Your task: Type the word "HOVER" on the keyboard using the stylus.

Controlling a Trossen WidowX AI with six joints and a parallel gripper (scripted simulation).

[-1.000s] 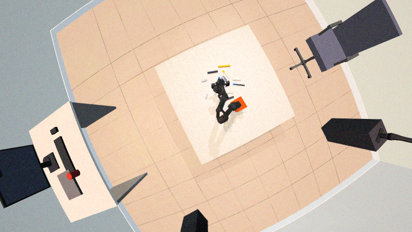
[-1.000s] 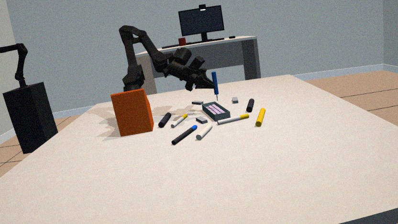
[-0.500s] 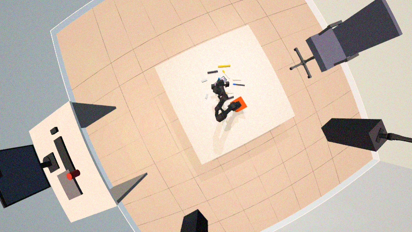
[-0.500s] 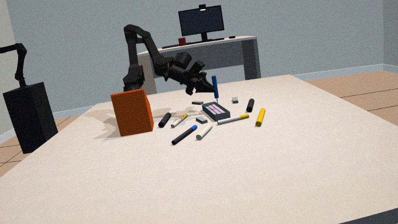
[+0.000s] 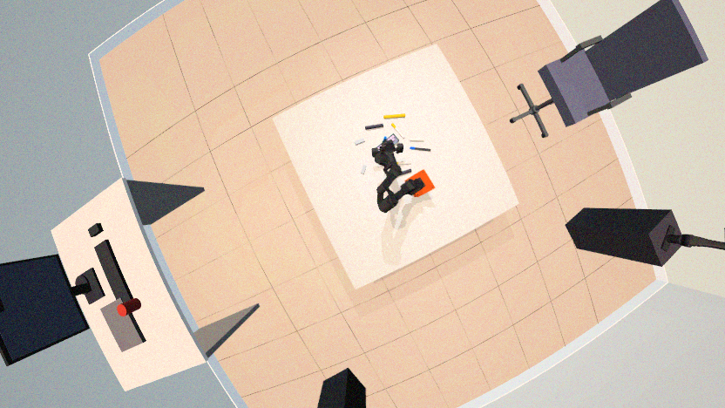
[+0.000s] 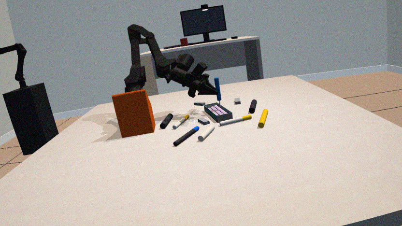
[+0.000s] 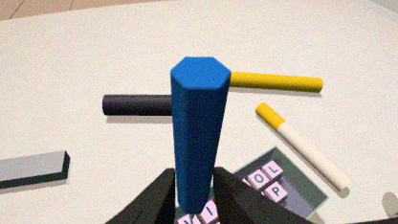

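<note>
Now: gripper tip 9 cm past the grey eraser, 8 cm above it and 7 cm to the left of it. Round my gripper tip: black blue-capped pen (17 cm to the right, 14 cm behind, 8 cm below); blue stylus (2 cm below); yellow marker (18 cm to the right, 12 cm ahead, 8 cm below).
</note>
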